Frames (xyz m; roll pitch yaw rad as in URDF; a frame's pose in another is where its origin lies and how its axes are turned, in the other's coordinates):
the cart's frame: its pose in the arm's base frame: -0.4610 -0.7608 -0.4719 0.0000 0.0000 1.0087
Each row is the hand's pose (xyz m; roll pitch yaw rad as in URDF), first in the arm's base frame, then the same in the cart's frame.
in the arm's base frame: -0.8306 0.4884 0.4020 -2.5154 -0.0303 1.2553
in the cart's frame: 0.8600 0.9785 0.8739 -2.5154 -0.0303 0.2466
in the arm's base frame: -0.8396 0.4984 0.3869 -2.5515 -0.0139 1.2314
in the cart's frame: 0.8637 0.9915 0.8588 -2.5515 -0.0139 0.2227
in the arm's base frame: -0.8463 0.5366 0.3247 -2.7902 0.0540 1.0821
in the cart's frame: 0.8924 1.0175 0.7966 -2.7902 0.0540 0.0734
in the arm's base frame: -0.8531 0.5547 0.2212 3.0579 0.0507 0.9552
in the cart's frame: 0.9041 1.0329 0.6931 3.0579 0.0507 -0.0535
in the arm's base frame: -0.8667 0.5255 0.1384 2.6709 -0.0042 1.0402
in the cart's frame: 0.8722 1.0288 0.6103 2.6709 -0.0042 0.0315
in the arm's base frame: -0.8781 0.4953 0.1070 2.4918 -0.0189 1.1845
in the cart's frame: 0.8405 1.0224 0.5789 2.4918 -0.0189 0.1758
